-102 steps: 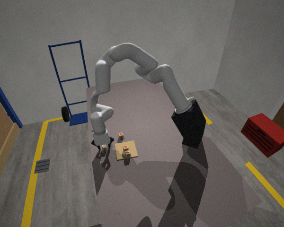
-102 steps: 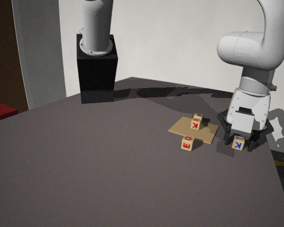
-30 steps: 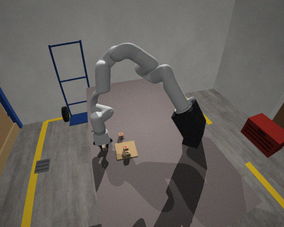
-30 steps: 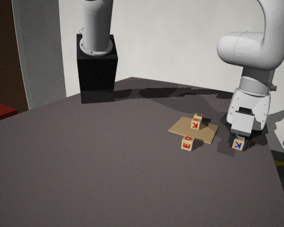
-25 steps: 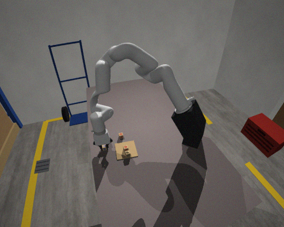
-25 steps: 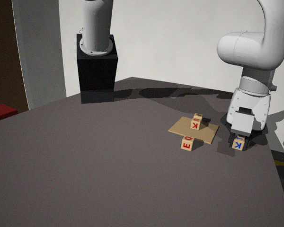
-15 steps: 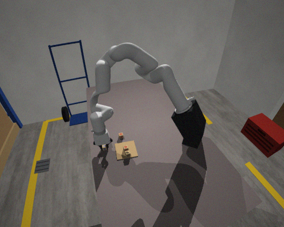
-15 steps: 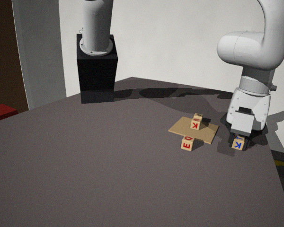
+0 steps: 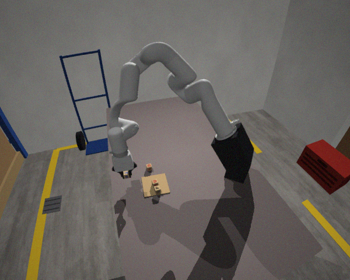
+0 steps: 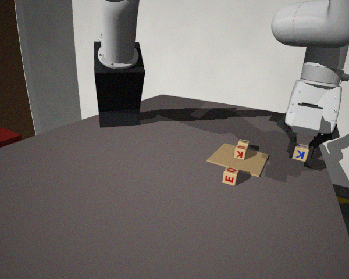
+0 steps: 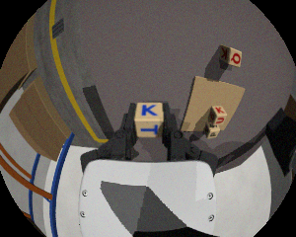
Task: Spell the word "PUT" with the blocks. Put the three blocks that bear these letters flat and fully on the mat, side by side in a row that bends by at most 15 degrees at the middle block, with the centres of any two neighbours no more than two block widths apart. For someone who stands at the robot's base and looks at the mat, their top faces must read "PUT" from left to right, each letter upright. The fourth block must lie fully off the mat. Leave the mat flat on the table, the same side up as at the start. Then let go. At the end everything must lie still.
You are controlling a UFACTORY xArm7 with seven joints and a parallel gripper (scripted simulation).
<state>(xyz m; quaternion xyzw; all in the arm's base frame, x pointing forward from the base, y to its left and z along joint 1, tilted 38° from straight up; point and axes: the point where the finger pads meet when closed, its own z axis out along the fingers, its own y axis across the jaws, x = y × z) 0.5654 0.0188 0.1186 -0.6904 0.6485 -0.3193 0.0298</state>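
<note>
Now: hand 140 mm past the tan mat, 80 mm above it and 50 mm to the right of it.
</note>
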